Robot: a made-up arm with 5 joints. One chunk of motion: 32 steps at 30 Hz.
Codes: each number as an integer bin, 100 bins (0 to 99) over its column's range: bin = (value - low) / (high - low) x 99, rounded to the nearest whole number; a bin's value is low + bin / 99 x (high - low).
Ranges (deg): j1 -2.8..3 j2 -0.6..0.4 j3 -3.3..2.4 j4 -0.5..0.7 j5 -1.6..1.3
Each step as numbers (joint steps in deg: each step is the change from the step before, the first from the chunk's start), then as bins.
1 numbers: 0.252 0.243 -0.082 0.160 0.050
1 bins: 52 83 56 54 56
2 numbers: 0.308 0.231 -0.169 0.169 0.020
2 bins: 53 82 54 55 55
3 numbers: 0.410 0.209 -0.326 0.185 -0.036
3 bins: 55 80 52 57 53
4 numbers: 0.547 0.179 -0.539 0.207 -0.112
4 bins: 57 77 48 58 51
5 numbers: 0.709 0.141 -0.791 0.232 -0.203
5 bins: 60 73 44 60 48
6 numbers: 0.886 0.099 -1.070 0.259 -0.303
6 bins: 63 69 39 63 44
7 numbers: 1.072 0.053 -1.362 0.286 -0.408
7 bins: 66 65 34 65 41
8 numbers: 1.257 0.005 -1.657 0.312 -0.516
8 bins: 69 60 29 67 37
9 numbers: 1.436 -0.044 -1.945 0.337 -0.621
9 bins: 72 55 24 69 33
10 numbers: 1.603 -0.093 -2.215 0.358 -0.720
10 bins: 75 50 19 71 30
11 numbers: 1.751 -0.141 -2.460 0.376 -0.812
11 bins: 78 45 15 72 27
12 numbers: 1.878 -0.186 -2.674 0.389 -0.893
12 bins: 80 41 11 73 24
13 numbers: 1.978 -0.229 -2.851 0.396 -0.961
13 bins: 82 37 8 74 22
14 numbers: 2.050 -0.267 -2.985 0.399 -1.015
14 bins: 83 33 5 74 20
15 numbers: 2.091 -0.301 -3.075 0.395 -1.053
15 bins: 83 30 4 74 19
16 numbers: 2.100 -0.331 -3.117 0.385 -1.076
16 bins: 84 27 3 73 18
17 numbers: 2.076 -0.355 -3.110 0.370 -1.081
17 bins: 83 24 3 72 18
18 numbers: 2.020 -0.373 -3.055 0.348 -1.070
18 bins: 82 22 4 70 18
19 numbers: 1.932 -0.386 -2.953 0.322 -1.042
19 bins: 81 21 6 68 19
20 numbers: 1.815 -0.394 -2.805 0.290 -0.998
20 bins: 79 20 9 65 21
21 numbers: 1.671 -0.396 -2.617 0.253 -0.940
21 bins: 76 20 12 62 23
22 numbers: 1.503 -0.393 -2.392 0.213 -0.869
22 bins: 73 20 16 59 25
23 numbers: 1.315 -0.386 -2.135 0.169 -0.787
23 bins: 70 21 20 55 28
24 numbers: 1.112 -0.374 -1.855 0.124 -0.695
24 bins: 67 22 25 51 31
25 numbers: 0.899 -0.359 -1.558 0.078 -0.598
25 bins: 63 24 30 48 34
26 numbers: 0.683 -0.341 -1.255 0.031 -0.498
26 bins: 59 26 36 44 38
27 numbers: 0.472 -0.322 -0.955 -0.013 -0.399
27 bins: 56 28 41 40 41
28 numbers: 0.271 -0.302 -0.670 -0.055 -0.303
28 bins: 52 30 46 37 44
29 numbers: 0.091 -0.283 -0.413 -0.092 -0.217
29 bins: 49 31 50 34 47
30 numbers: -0.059 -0.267 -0.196 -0.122 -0.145
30 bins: 47 33 54 31 50
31 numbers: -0.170 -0.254 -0.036 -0.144 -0.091
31 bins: 45 34 57 29 52
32 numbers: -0.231 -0.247 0.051 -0.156 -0.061
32 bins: 44 35 58 28 53
